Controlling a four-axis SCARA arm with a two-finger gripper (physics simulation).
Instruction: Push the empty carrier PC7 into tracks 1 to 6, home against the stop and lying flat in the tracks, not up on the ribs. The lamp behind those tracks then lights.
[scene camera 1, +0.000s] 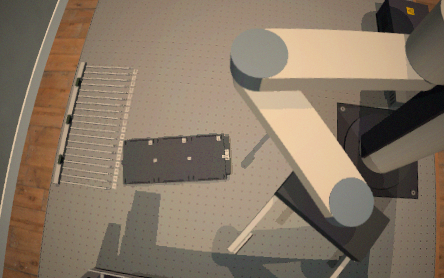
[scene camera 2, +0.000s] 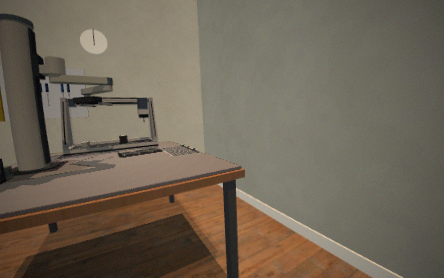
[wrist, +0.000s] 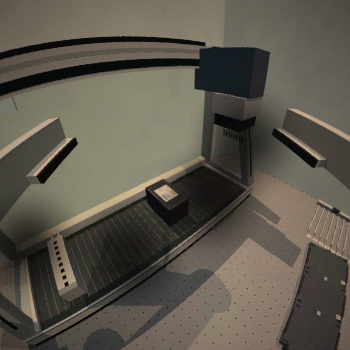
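Note:
In sight: a dark carrier PC7, my gripper.

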